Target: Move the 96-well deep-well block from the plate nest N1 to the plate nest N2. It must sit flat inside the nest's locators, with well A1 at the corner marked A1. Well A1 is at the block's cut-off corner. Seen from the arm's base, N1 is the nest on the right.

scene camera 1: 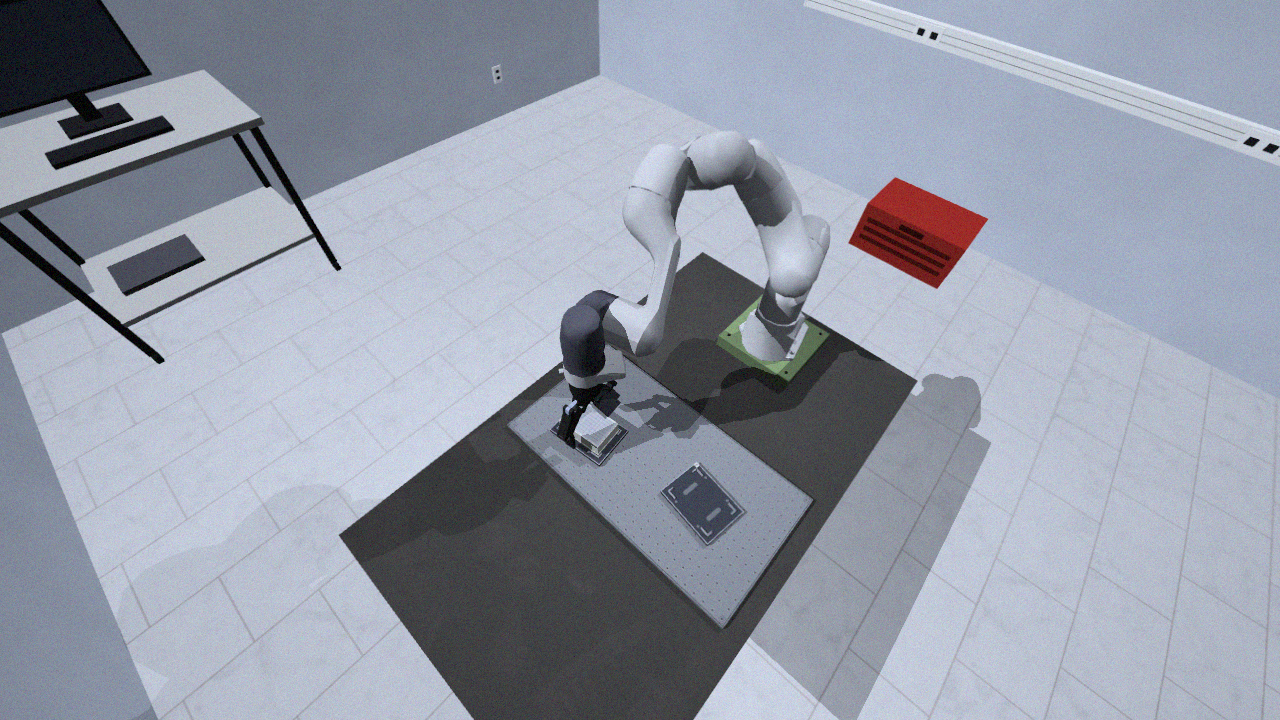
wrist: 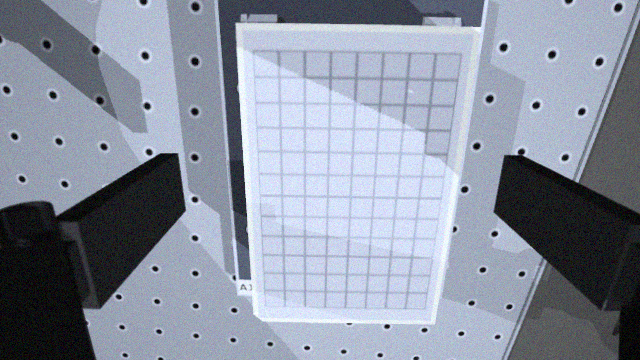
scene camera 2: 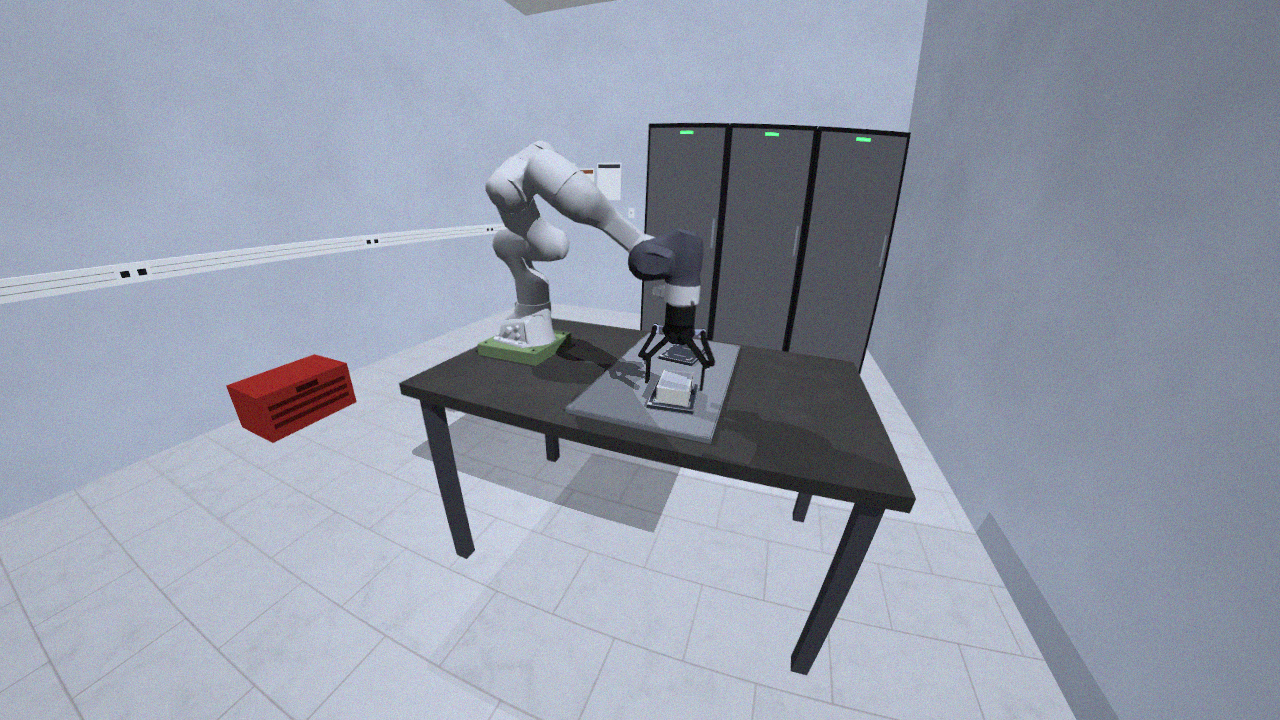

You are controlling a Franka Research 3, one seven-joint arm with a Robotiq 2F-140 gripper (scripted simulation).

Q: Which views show the 96-well deep-well block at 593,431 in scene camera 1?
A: Scene camera 1, the wrist view and scene camera 2: all of them.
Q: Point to a 96-well deep-well block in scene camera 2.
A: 673,388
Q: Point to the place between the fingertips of my gripper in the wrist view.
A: At 340,183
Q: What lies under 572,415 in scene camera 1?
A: My gripper.
